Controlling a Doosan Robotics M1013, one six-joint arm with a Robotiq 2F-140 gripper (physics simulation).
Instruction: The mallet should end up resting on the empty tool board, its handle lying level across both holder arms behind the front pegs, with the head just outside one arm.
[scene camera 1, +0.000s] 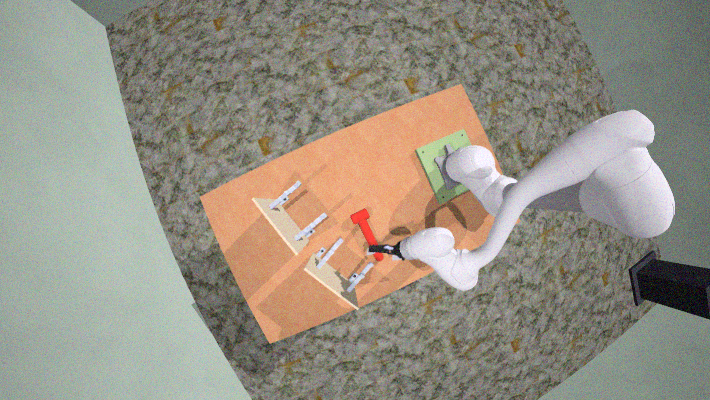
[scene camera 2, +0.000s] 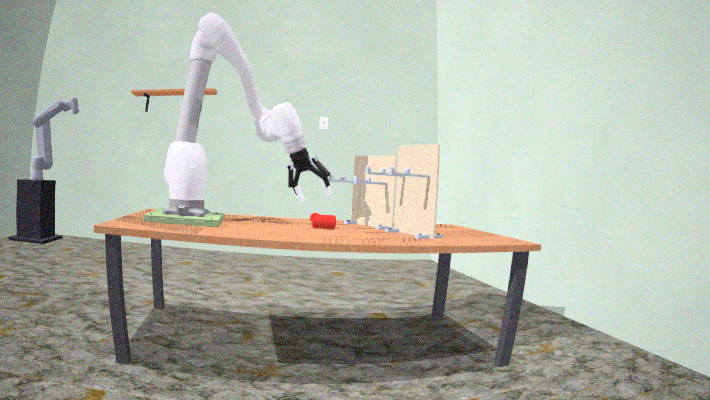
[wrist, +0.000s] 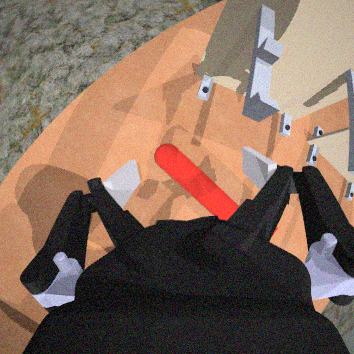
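Observation:
The red mallet (scene camera 1: 367, 234) (scene camera 2: 324, 221) (wrist: 200, 185) lies flat on the table; in the wrist view my gripper body hides its head. My gripper (scene camera 1: 371, 249) (scene camera 2: 313, 192) (wrist: 188, 164) is open and empty, above the handle near its free end, with a gap below the fingertips. Two upright beige boards stand past the mallet: one (scene camera 1: 280, 220) (scene camera 2: 417, 200) farther from the gripper, the other (scene camera 1: 325, 275) (scene camera 2: 377, 212) (wrist: 300, 65) nearer. Each carries two pale holder arms with small pegs, and no tool shows on either. I cannot tell which is meant.
The orange table (scene camera 1: 400, 125) (scene camera 2: 280, 237) carries the green base plate (scene camera 1: 427, 165) (scene camera 2: 150, 218) of my arm. The nearer board's holder arm (wrist: 262, 65) projects toward the gripper. A black pedestal (scene camera 1: 670, 285) (scene camera 2: 35, 210) and a wall shelf (scene camera 2: 160, 92) are off the table.

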